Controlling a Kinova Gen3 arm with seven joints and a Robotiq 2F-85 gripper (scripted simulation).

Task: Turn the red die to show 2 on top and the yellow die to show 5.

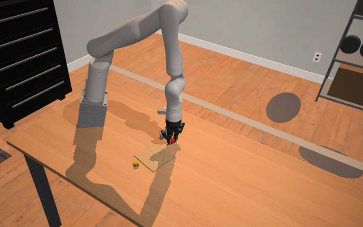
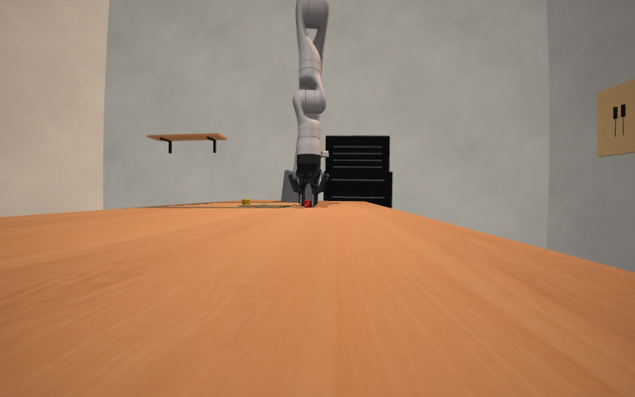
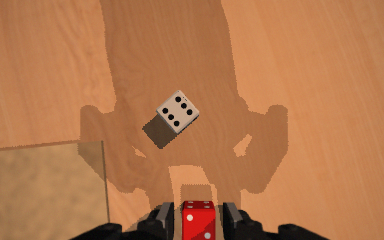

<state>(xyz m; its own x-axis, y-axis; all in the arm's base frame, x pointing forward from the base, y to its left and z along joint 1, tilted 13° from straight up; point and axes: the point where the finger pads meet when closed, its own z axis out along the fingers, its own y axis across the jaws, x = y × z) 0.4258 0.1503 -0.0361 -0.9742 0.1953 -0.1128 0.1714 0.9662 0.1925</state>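
Now: the red die 1 cm below my hand. Round my hand: white die 7 cm behind, 1 cm below; then yellow die 2 cm behind, 23 cm to the right, 1 cm below; then tan mat 13 cm to the right, 2 cm below.
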